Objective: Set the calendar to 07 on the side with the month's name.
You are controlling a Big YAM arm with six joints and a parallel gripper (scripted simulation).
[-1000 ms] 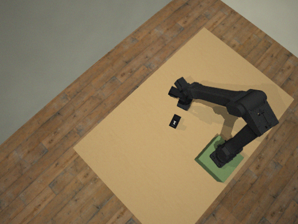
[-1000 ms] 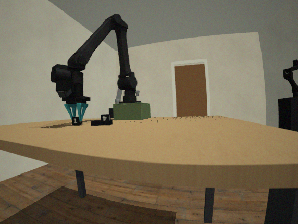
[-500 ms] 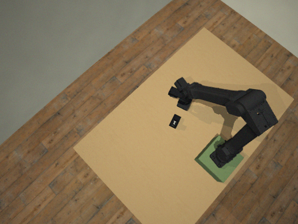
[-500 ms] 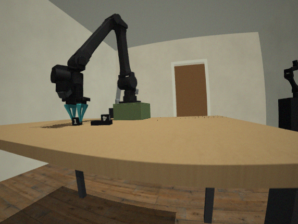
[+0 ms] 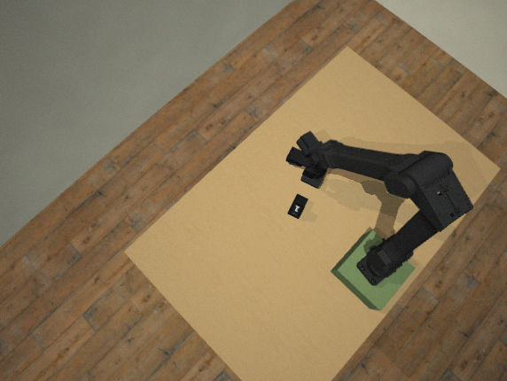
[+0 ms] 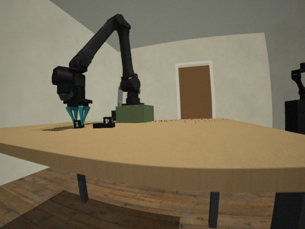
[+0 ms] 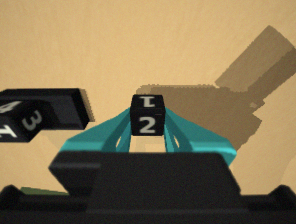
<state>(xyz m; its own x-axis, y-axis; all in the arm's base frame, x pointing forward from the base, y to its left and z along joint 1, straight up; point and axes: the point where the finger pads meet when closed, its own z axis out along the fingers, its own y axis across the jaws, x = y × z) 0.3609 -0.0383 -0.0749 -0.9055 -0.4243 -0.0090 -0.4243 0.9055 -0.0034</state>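
My hand is 1 cm above the digit cube. Round my hand: black calendar tray (5 cm behind, 10 cm to the left, 1 cm below).
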